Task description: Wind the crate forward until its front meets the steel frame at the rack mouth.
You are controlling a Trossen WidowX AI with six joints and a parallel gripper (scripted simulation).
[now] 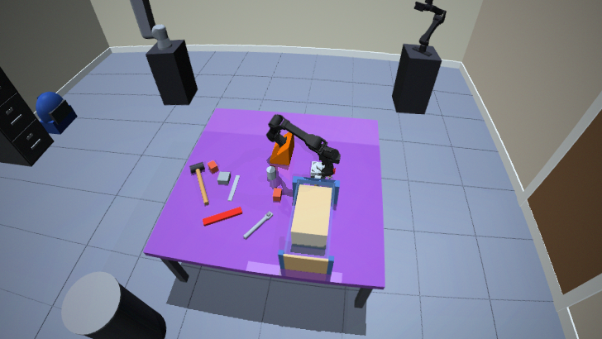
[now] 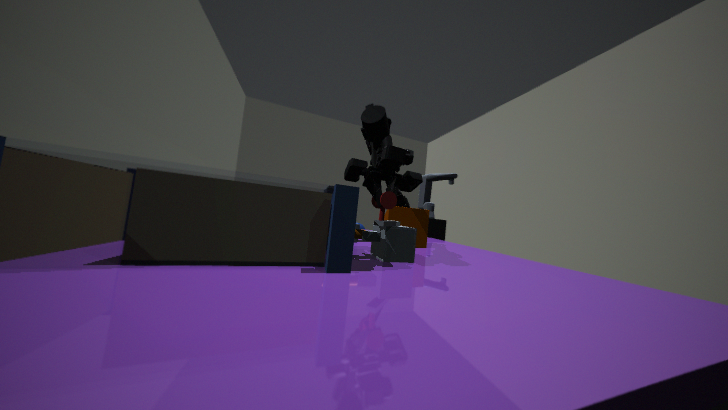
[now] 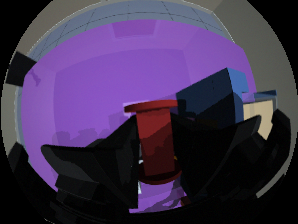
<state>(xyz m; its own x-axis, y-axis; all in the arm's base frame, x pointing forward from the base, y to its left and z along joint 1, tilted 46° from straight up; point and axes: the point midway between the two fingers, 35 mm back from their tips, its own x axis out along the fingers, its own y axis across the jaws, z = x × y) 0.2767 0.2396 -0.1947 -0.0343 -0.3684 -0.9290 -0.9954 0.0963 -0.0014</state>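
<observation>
The red knob is 2 cm to the right of my gripper tip. Round my gripper tip: grey bar (60 cm to the right, 13 cm below, 4 cm ahead); grey winch (10 cm below, 9 cm to the right, 9 cm behind); winch handle (4 cm to the right, 3 cm below, 3 cm behind).
</observation>
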